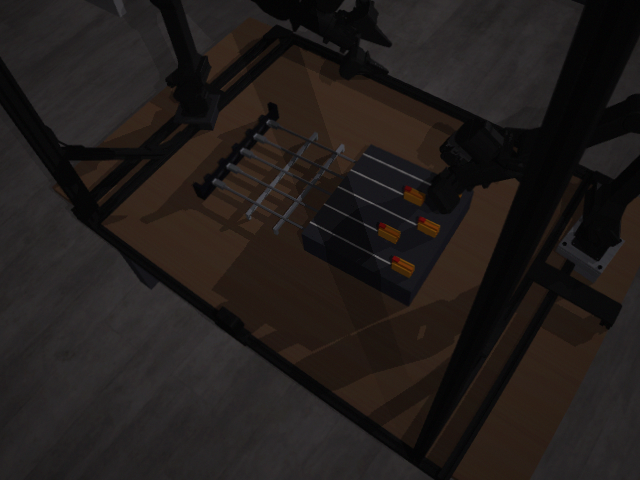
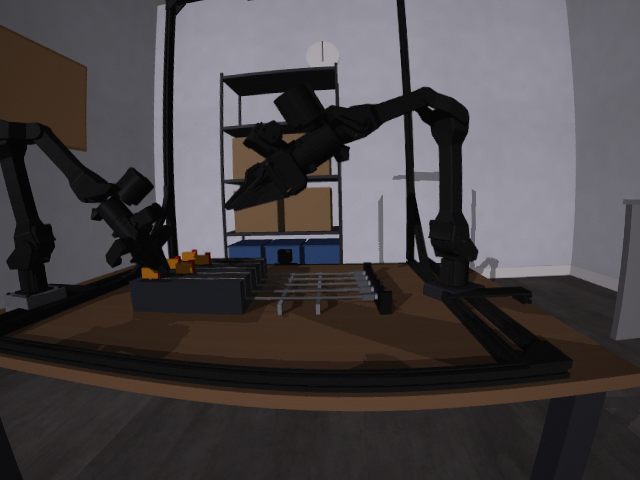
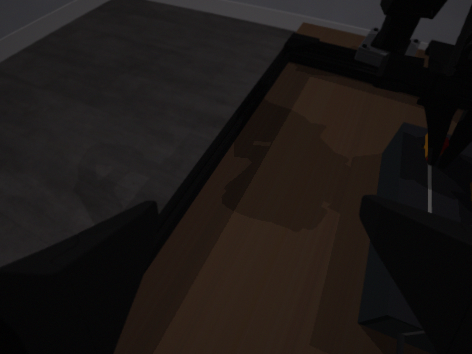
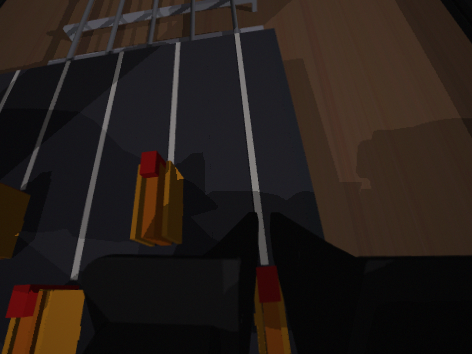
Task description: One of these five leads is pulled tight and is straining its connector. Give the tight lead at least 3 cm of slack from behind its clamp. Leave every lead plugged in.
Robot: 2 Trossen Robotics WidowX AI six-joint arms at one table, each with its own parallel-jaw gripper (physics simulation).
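Observation:
Five grey leads run from a black connector strip over two grey clamp bars onto a dark block. Each lead ends in an orange tab with a red tip, such as the tabs. My right gripper is shut on the farthest lead, just ahead of its tab. My left gripper is open and empty, high above the table.
A black frame rail runs round the brown table. The left arm's base stands near the connector strip. A black upright post rises at the right. A shelf rack with boxes stands behind.

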